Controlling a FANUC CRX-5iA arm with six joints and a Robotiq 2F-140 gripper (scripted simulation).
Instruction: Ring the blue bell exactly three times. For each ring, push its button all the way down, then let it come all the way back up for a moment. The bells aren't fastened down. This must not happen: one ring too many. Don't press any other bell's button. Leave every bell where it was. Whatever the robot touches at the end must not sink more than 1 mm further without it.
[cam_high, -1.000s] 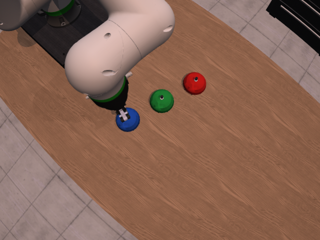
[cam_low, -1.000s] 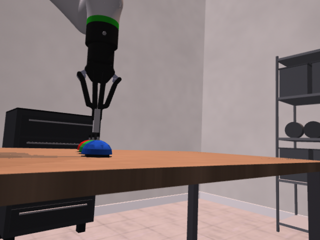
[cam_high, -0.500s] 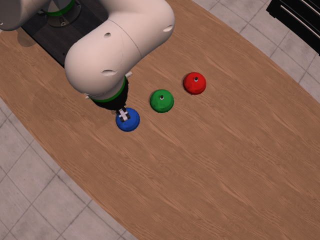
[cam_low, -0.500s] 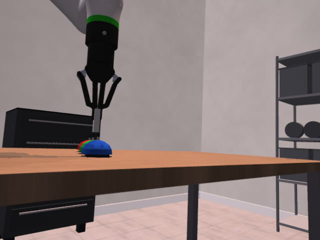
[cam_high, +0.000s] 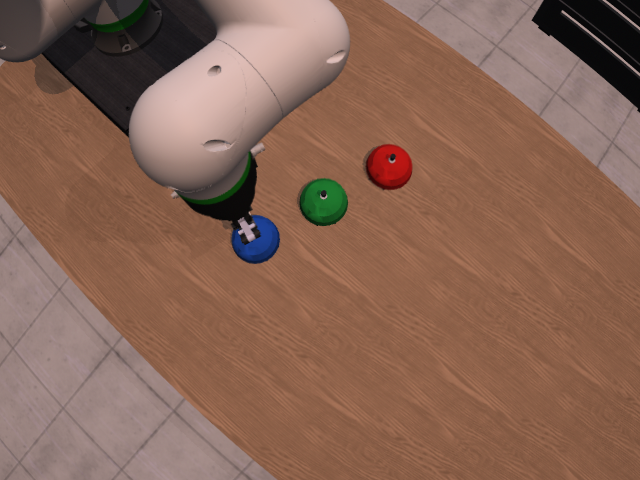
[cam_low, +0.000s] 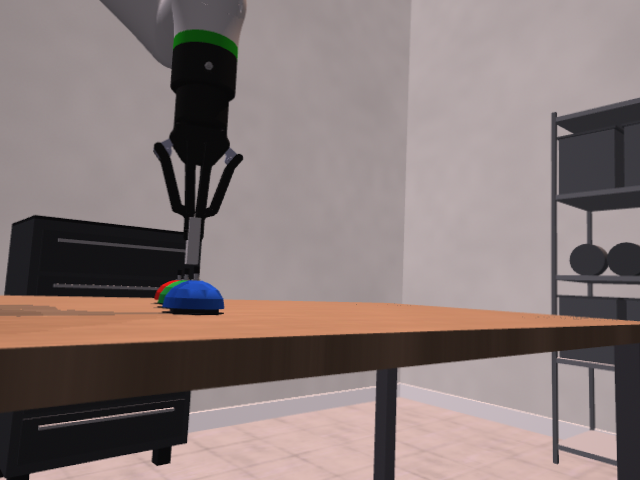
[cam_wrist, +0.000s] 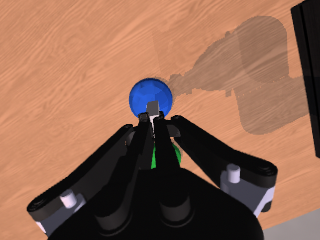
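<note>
My hand is 60 mm above the blue bell and 10 mm short of it. Also, from my hand: green bell (110 mm to the left, 70 mm ahead, 60 mm below); red bell (230 mm to the left, 140 mm ahead, 60 mm below).
</note>
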